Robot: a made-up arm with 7 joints.
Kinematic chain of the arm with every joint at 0, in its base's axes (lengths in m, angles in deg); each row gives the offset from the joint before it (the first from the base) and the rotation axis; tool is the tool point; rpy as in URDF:
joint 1: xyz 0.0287 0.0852 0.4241 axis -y
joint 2: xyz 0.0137 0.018 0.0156 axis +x
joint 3: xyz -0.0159 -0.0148 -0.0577 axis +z
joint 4: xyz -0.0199 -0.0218 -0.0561 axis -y
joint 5: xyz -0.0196 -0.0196 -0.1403 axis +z
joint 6: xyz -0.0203 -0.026 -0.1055 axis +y
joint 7: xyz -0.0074 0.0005 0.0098 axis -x
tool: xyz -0.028 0.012 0.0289 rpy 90 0 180
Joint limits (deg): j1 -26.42..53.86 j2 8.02..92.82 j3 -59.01..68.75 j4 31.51..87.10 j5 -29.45..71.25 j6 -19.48..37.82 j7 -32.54..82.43
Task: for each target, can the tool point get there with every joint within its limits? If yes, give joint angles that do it. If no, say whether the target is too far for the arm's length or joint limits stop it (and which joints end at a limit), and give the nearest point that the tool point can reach.
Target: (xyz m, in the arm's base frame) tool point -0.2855 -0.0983 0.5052
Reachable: no: joint limits stop it (at a limit: joint 1, joint 2, joint 3, joint 4, joint 5, joint 7) | nearest point -0.0365 -0.1103 0.2886 | short by 0.330 m
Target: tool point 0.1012 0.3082 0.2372
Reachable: yes | joints -14.88 62.79 -6.42 60.26 -17.09 24.39 16.47
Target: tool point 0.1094 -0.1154 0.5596
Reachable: no: joint limits stop it (at a limit: joint 1, joint 2, joint 4, joint 5, joint 6, joint 7) | nearest point 0.1984 -0.0399 0.4409 | short by 0.166 m
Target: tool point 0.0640 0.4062 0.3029
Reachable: yes | joints -11.89 74.17 3.53 39.41 -15.48 1.32 26.87
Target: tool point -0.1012 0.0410 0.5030
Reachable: no: joint limits stop it (at a limit: joint 1, joint 2, joint 3, joint 4, joint 5, joint 6, joint 7) | nearest point -0.0087 0.2185 0.6107 | short by 0.227 m
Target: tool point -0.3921 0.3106 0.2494
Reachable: no: too far | nearest point -0.1599 0.2771 0.1989 | short by 0.240 m
